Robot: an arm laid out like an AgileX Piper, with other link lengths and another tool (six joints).
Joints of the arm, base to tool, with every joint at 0 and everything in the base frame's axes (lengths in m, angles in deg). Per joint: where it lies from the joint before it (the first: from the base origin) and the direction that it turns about. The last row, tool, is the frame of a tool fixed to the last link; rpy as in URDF.
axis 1: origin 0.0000 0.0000 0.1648 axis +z
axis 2: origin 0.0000 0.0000 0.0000 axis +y
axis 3: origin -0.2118 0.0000 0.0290 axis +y
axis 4: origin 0.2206 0.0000 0.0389 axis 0.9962 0 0.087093
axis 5: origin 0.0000 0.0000 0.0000 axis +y
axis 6: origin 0.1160 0.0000 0.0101 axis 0.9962 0 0.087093
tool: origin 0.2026 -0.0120 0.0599 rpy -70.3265 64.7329 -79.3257
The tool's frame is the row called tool.
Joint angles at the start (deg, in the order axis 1, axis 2, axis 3, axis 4, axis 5, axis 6):
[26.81 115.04 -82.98 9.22 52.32 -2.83]
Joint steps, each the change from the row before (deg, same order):
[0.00 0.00 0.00 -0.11 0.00 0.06]
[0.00 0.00 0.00 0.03 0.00 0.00]
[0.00 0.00 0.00 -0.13 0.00 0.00]
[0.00 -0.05 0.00 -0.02 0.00 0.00]
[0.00 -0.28 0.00 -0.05 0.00 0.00]
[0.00 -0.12 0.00 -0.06 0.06 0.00]
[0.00 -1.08 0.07 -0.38 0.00 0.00]
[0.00 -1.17 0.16 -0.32 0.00 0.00]
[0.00 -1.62 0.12 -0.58 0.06 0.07]
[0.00 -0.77 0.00 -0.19 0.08 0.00]
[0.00 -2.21 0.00 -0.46 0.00 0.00]
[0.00 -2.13 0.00 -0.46 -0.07 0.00]
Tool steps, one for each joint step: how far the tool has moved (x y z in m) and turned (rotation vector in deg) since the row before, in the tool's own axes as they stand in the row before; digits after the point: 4 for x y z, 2 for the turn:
[0.0002 -0.0004 0.0000 0.08 0.04 -0.01]
[-0.0001 0.0001 0.0000 -0.02 -0.01 0.02]
[0.0002 -0.0005 0.0000 0.09 0.04 -0.09]
[-0.0002 -0.0002 -0.0003 0.03 -0.04 -0.01]
[-0.0013 -0.0007 -0.0018 0.14 -0.25 -0.03]
[-0.0002 -0.0003 -0.0007 0.06 -0.04 -0.05]
[-0.0042 -0.0033 -0.0065 0.65 -0.83 -0.24]
[-0.0040 -0.0031 -0.0067 0.61 -0.85 -0.20]
[-0.0057 -0.0050 -0.0096 0.96 -1.16 -0.29]
[-0.0030 -0.0022 -0.0048 0.39 -0.59 -0.12]
[-0.0098 -0.0065 -0.0140 1.19 -1.90 -0.24]
[-0.0097 -0.0066 -0.0135 1.20 -1.89 -0.22]

